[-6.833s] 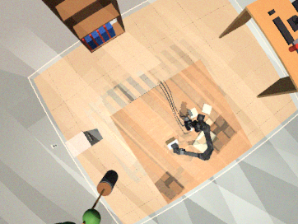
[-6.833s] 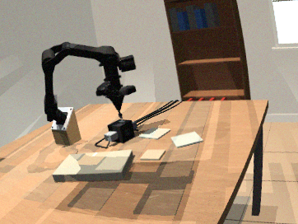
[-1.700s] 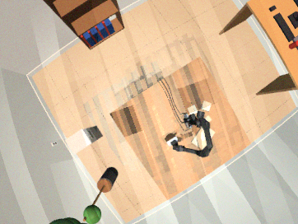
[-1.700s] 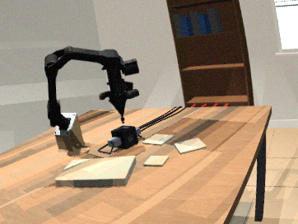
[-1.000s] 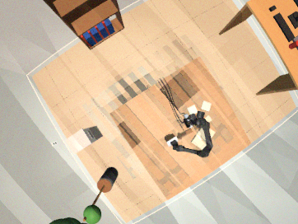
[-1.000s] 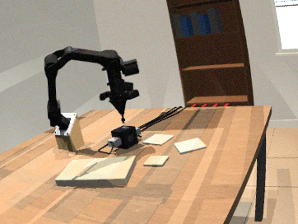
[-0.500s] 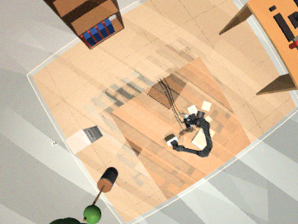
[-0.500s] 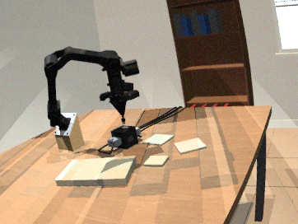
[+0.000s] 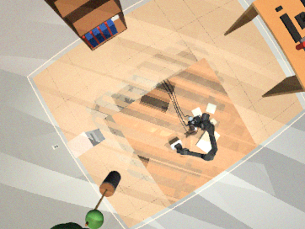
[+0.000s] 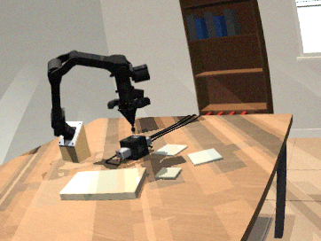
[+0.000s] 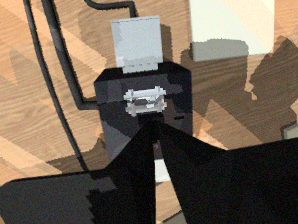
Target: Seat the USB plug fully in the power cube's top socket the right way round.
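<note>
Right now my gripper tip is 6 cm above the silver-framed socket. From my gripper tip the other things lie so: dark USB plug: 2 cm below; flat white slab: 29 cm to the right, 12 cm below, 6 cm ahead.
</note>
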